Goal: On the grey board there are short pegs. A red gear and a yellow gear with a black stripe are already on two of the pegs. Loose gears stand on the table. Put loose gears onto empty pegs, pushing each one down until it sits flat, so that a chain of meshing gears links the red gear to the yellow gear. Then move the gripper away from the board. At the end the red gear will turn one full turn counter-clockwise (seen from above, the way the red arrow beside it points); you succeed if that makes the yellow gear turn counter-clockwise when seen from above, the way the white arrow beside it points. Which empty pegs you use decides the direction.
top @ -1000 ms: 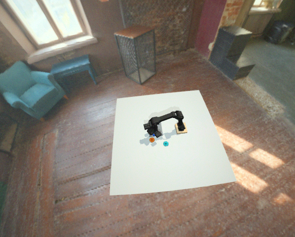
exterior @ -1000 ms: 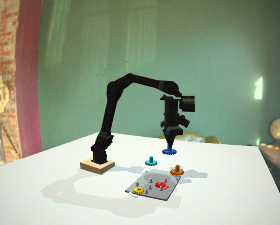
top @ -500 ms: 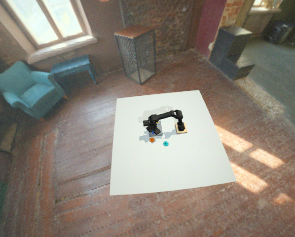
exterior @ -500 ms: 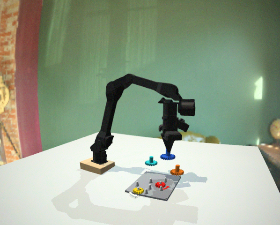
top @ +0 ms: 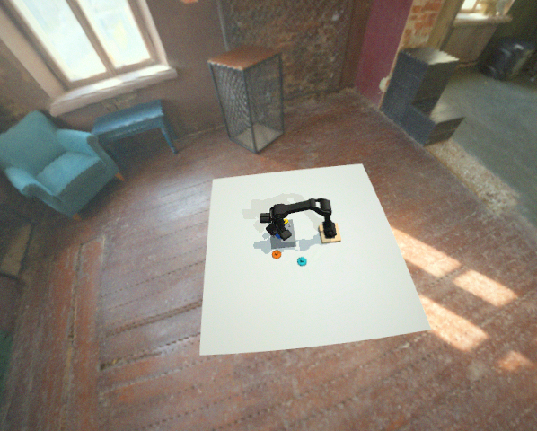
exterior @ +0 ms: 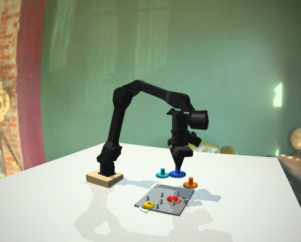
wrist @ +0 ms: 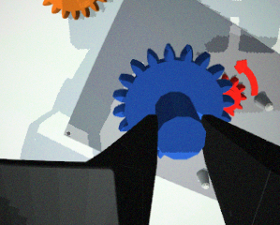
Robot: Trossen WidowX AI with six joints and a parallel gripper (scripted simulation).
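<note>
My gripper tip is 10 cm above the red gear, 6 cm to the left of it and 1 cm short of it. From my gripper tip the other things lie so: orange gear: 10 cm to the left, 10 cm below, 2 cm ahead; yellow gear: 15 cm to the right, 10 cm below, 4 cm behind; blue gear: 1 cm below.
</note>
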